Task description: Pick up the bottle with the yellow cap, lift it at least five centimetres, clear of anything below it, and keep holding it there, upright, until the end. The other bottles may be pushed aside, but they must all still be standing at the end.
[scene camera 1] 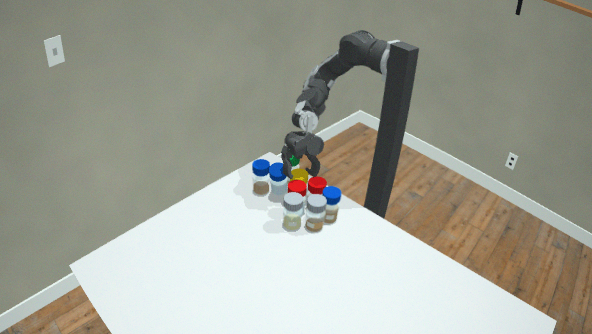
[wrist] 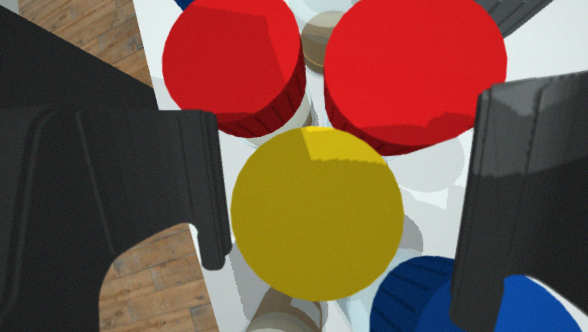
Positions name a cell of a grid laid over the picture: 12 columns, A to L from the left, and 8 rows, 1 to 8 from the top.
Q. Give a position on a grey-capped bottle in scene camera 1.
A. At F5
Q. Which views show the gripper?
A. Scene camera 1 and the wrist view: all of them.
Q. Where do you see a red-capped bottle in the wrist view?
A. At I3
